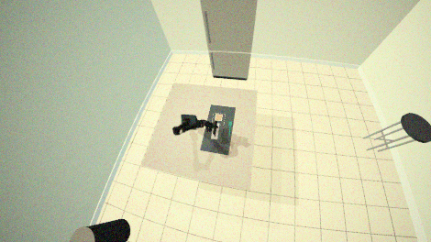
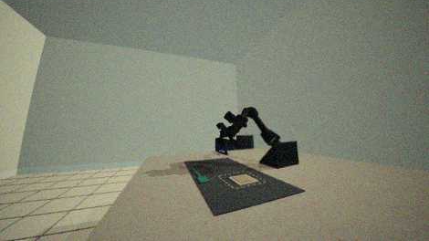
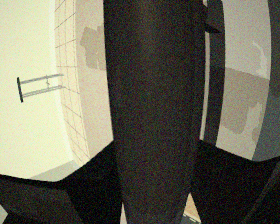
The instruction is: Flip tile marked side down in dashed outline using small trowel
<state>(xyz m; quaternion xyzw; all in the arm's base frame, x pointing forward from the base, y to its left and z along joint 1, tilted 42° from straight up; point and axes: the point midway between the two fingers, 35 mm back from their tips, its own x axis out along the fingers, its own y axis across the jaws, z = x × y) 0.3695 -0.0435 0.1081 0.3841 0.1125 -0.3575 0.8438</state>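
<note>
The dark mat lies 15 cm below my gripper tip and 6 cm to the left of it. Also, from my gripper tip: white-framed tile 20 cm to the left, 13 cm below, 1 cm behind; then teal trowel 14 cm ahead, 13 cm below, 6 cm to the left.
</note>
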